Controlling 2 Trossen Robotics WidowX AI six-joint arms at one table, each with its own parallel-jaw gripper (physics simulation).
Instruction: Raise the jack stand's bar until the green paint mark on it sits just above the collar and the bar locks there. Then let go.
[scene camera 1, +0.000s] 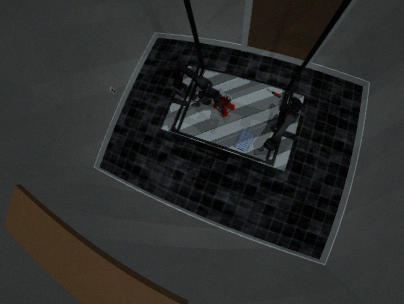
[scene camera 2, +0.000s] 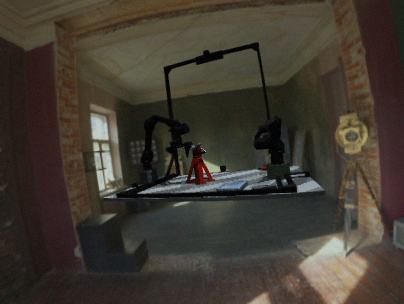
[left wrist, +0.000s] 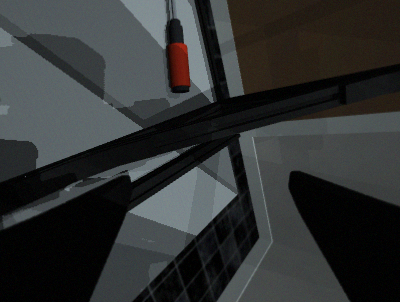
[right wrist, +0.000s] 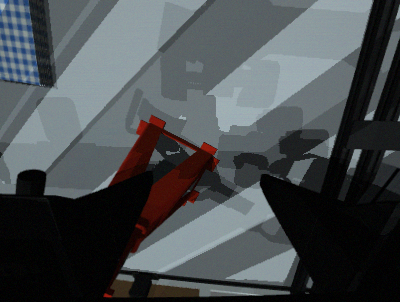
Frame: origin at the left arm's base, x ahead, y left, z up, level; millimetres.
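Seen in the pictures: left gripper, between the fingertips: (left wrist: 210, 180); right gripper, between the fingertips: (scene camera 1: 211, 101) (scene camera 2: 181, 158) (right wrist: 207, 177); left arm's base, origin of its link: (scene camera 1: 280, 126) (scene camera 2: 277, 163); right arm's base, origin of its link: (scene camera 1: 179, 86) (scene camera 2: 147, 169).
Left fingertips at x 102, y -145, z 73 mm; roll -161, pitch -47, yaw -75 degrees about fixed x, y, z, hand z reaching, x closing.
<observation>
Offsets run from my left fingertips to a thing's top centre.
The red jack stand (scene camera 1: 228, 110) (scene camera 2: 199, 172) (right wrist: 172, 186) stands upright on the table. In scene camera 2 its grey top shows above the red legs; the bar's green mark and the collar are too small or hidden to make out. My right gripper (scene camera 1: 223, 97) (scene camera 2: 188, 148) (right wrist: 207, 177) is open and empty, high up near the stand's top, at its left in scene camera 2. In the right wrist view the red legs run down behind its left-hand finger. My left gripper (scene camera 1: 260, 151) (left wrist: 210, 181) is open and empty, away from the stand, at the right of scene camera 1.
A red-handled screwdriver @[187 mm ahead, 63 mm right, 133 mm down] (scene camera 1: 276, 94) (left wrist: 179, 65) lies near the table's far edge. A blue checked flat item @[7 mm back, 451 mm left, 134 mm down] (scene camera 1: 244, 140) (scene camera 2: 233, 185) (right wrist: 17, 45) lies to the right of the stand in the scene views. A small black cup (scene camera 2: 223, 168) stands behind. Dark rails (left wrist: 250, 112) frame the table.
</observation>
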